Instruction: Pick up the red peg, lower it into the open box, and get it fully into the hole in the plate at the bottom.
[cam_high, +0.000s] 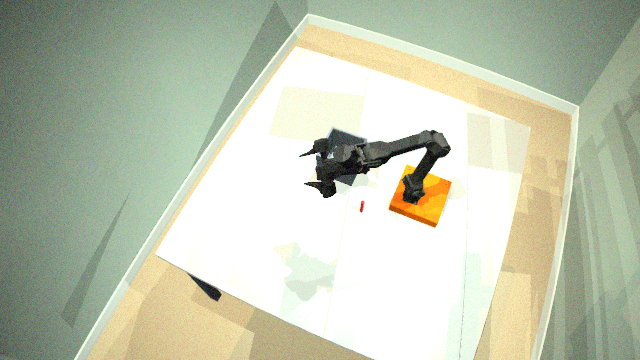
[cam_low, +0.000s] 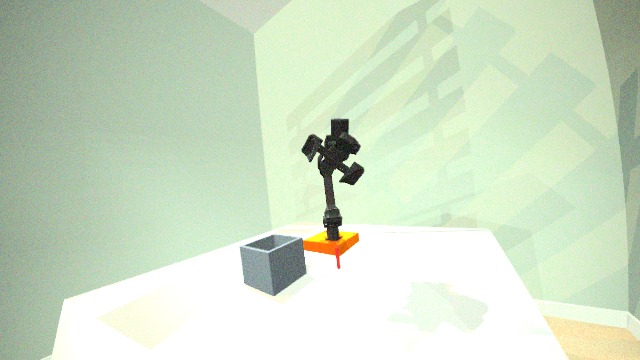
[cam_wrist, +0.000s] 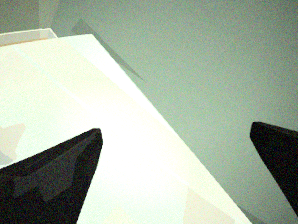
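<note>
Right now the red peg is 320 mm below my gripper tip, 200 mm behind it and 100 mm to the right of it. Also, from my gripper tip: plate: 310 mm below, 280 mm to the right, 40 mm behind.
</note>
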